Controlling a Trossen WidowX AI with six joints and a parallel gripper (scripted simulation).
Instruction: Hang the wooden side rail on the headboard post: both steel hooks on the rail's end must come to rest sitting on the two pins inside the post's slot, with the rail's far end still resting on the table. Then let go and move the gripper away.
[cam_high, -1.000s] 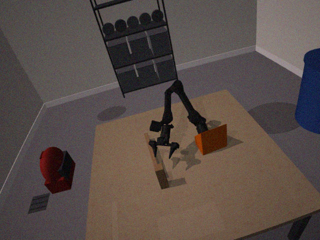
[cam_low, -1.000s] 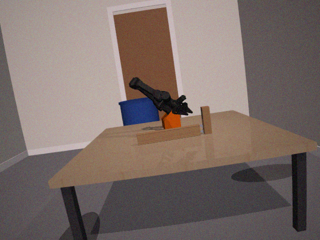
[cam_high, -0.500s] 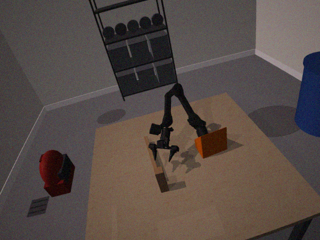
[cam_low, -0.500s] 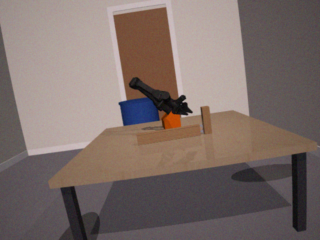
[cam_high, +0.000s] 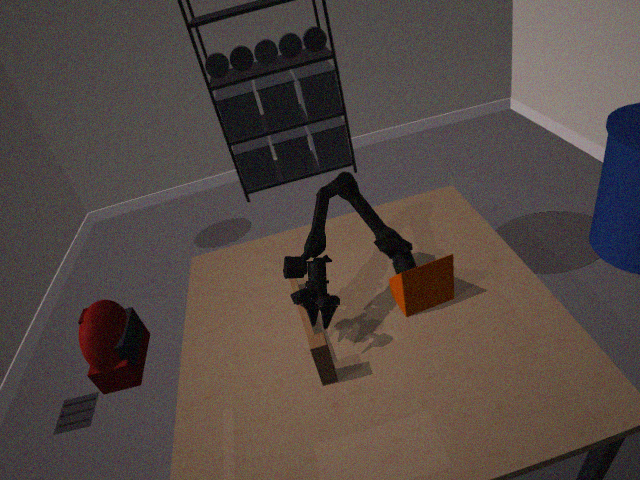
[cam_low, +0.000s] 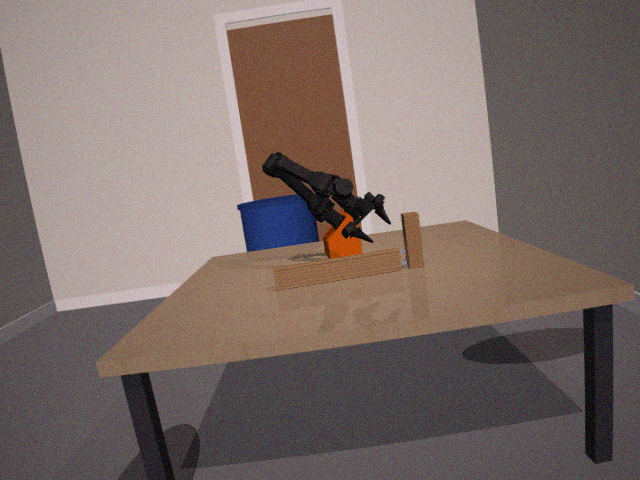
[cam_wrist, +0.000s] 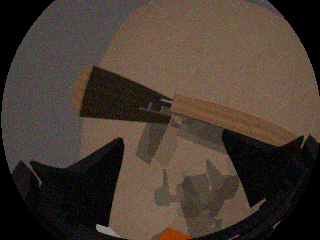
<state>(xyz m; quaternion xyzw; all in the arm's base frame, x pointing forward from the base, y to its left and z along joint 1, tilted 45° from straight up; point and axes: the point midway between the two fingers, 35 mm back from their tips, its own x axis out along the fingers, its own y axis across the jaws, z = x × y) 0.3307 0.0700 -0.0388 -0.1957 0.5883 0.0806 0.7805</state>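
The headboard post lies 2 cm ahead of my gripper tip, 9 cm to the left of it and 4 cm below it.
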